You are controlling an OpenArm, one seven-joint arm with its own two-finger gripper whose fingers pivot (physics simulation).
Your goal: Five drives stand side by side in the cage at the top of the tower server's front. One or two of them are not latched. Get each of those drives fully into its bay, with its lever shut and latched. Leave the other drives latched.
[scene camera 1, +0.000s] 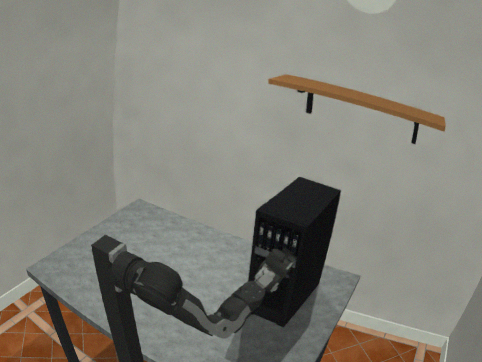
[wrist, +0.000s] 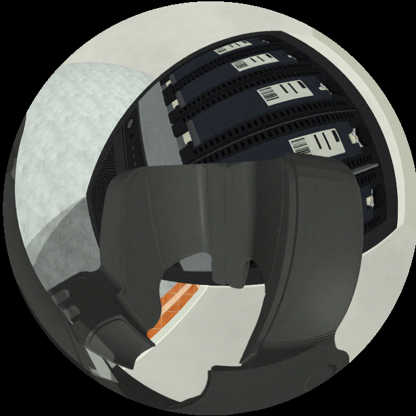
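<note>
The tower server (scene camera 1: 314, 220) stands upright with five drives side by side at its top front. In the wrist view three drives (wrist: 232, 47) (wrist: 256, 62) (wrist: 285, 92) sit in line with levers lying flat. The fourth drive (wrist: 317, 142) looks level with them, its lever lying along its front; its lower part is behind the fingers. The fifth drive (wrist: 368, 200) is mostly hidden; its upper end shows. I cannot tell whether the fourth and fifth are fully latched. My gripper (scene camera 1: 289, 260) (wrist: 235, 226) is shut and empty, close before the tower's front at the cage's lower part.
A grey strip (wrist: 155, 125) runs below the drive bays, with a dark panel with a round button (wrist: 130, 123) beyond it. The tower stands on the grey table (scene camera 1: 185, 240). A wooden shelf (scene camera 1: 360, 100) is on the wall above and behind the tower.
</note>
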